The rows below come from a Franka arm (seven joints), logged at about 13 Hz.
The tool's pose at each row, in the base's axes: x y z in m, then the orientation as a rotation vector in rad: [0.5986 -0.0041 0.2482 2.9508 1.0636 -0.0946]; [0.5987 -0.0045 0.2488 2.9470 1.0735 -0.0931]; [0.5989 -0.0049 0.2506 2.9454 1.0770 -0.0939]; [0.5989 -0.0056 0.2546 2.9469 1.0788 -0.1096]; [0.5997 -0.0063 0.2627 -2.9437 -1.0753 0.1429]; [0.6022 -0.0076 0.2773 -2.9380 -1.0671 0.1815]
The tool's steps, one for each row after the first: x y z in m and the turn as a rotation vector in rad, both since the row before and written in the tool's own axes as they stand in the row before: [-0.0002 0.0004 -0.0006 -0.0007 0.0008 -0.0067]; [-0.0002 0.0004 -0.0018 -0.0002 -0.0006 -0.0024]; [-0.0007 0.0005 -0.0040 0.0058 -0.0085 -0.0008]; [-0.0004 0.0009 -0.0081 0.0129 -0.0180 0.0012]; [-0.0002 0.0021 -0.0147 0.0145 -0.0212 0.0034]
